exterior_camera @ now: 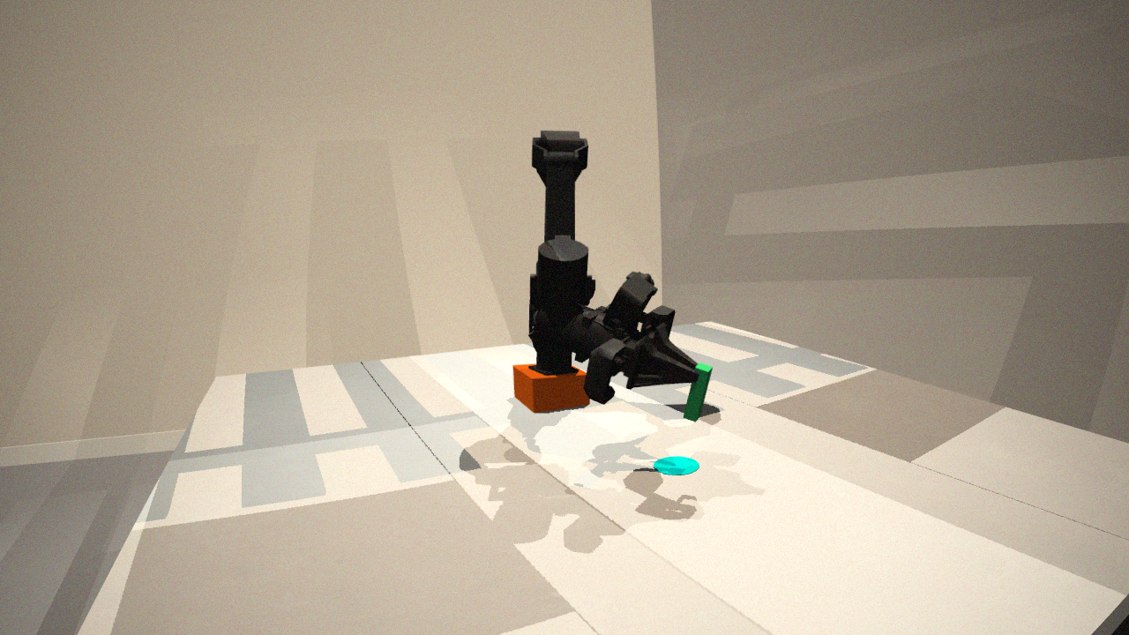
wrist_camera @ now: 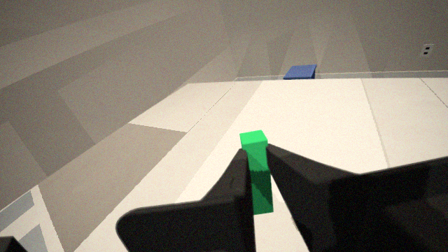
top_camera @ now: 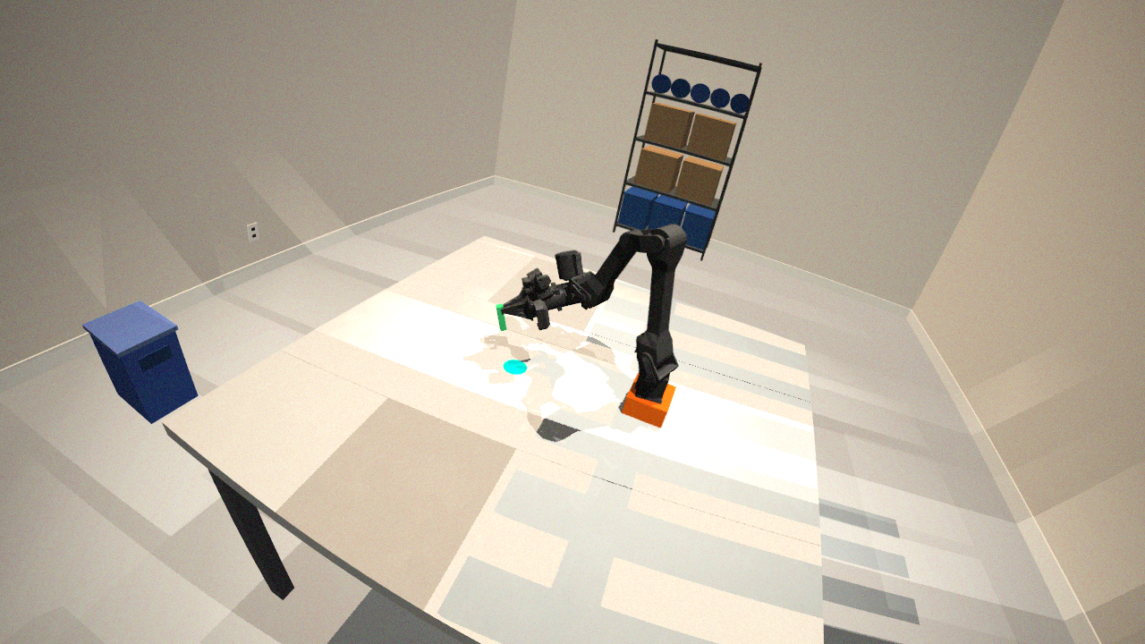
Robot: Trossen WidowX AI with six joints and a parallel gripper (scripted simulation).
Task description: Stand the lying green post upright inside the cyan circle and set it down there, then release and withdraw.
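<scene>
The cyan circle is 14 cm below my gripper tip, 6 cm behind it and 2 cm to the left of it. The rest, counted from my gripper tip: green post 2 cm below.
</scene>
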